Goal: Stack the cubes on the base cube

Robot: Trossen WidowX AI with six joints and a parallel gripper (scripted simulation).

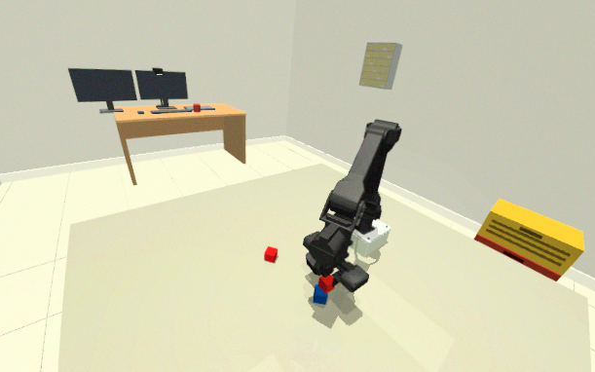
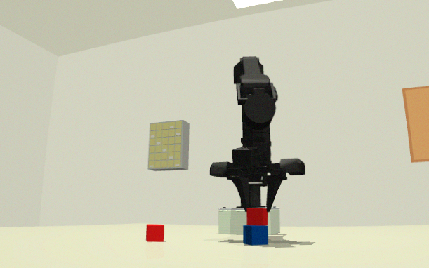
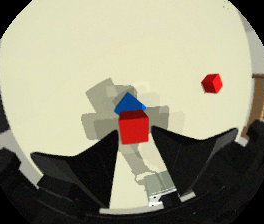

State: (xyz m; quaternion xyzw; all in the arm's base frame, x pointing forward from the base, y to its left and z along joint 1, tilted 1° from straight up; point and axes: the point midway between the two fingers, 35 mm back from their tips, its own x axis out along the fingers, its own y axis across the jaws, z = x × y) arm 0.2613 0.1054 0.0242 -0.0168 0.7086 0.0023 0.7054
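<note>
My gripper tip is 1 cm above the red cube. The rest, counted from my gripper tip: blue base cube: 4 cm below, 2 cm ahead.
</note>
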